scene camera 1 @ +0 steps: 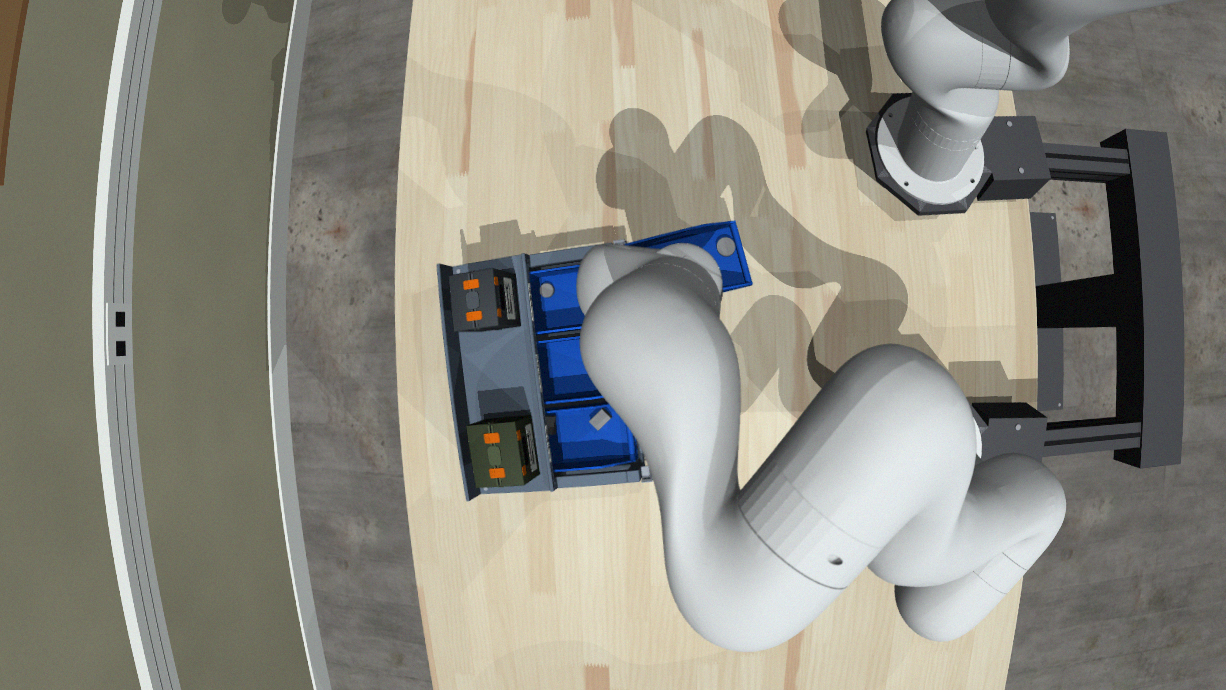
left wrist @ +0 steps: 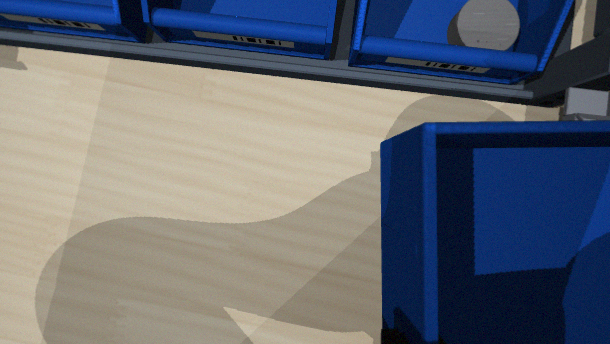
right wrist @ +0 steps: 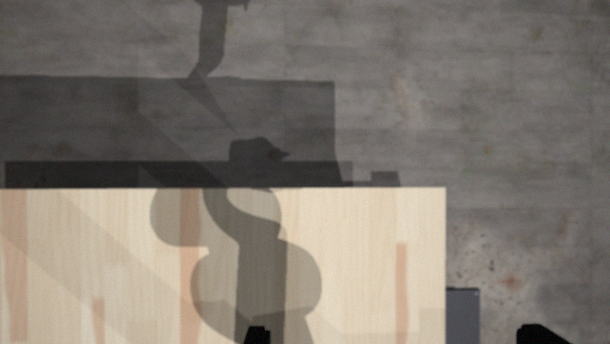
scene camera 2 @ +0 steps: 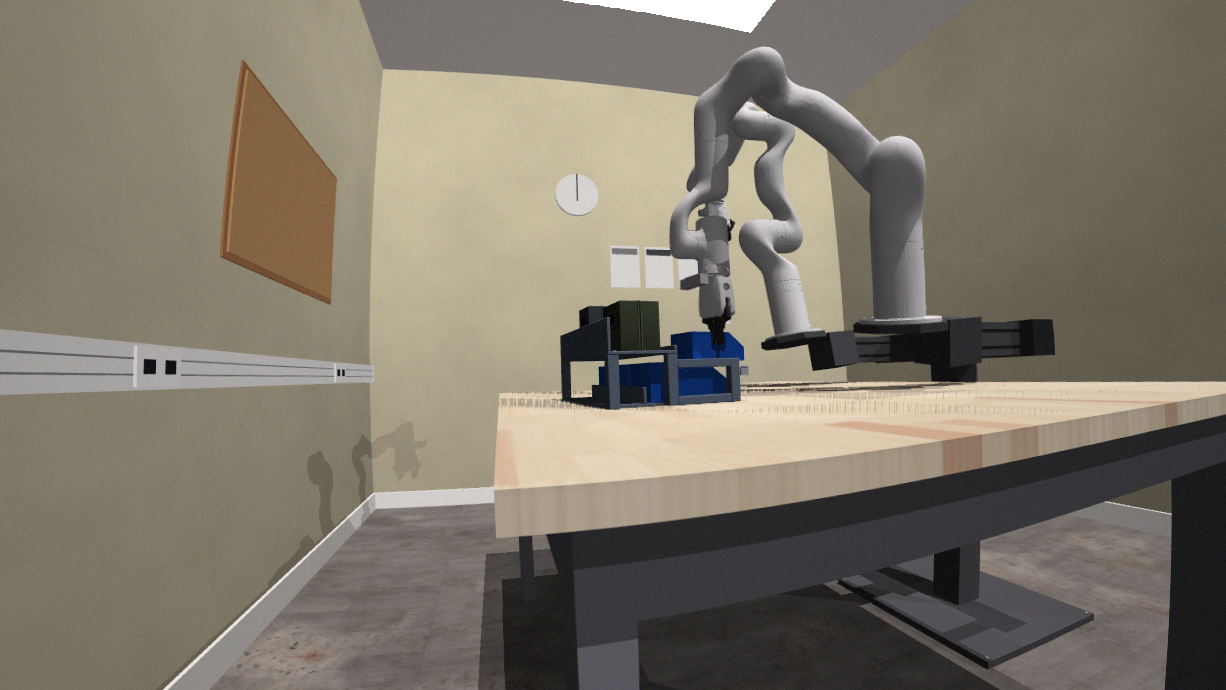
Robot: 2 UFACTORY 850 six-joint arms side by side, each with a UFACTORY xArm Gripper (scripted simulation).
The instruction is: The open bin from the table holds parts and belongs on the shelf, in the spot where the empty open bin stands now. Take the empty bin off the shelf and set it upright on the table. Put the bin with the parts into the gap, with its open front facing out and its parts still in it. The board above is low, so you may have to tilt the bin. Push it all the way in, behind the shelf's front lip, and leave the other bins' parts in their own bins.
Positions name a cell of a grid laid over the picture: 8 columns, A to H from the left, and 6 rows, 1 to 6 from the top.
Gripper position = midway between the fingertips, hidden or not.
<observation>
In view: the left gripper (scene camera 2: E3) and a grey shelf (scene camera 2: D3).
The grey shelf shows as well in the left wrist view (left wrist: H2). The right wrist view does not show the grey shelf: it is out of frame.
</observation>
